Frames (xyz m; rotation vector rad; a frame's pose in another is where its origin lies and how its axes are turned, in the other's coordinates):
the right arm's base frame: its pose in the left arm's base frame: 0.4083 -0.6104 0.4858 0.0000 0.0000 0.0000
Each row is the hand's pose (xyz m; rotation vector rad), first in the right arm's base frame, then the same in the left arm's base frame.
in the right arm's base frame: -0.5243 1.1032 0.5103 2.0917 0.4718 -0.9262
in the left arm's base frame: -0.1160 0.4928 0.9961 2.0917 0.4718 -0.9262
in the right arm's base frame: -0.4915 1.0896 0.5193 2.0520 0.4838 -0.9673
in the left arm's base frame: -0.0832 0.4792 1.0051 2.0520 0.4838 -0.9673
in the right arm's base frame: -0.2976 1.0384 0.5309 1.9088 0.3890 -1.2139
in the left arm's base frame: 0.1107 0.4280 1.0167 1.9088 0.3890 -1.2139
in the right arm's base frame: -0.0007 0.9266 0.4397 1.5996 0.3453 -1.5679
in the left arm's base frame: 0.4076 0.3162 0.9255 1.5996 0.3453 -1.5679
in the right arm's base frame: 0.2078 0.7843 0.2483 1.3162 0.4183 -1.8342
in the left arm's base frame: 0.6161 0.1739 0.7341 1.3162 0.4183 -1.8342
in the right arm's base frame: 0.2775 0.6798 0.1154 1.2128 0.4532 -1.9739
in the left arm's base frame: 0.6858 0.0694 0.6012 1.2128 0.4532 -1.9739
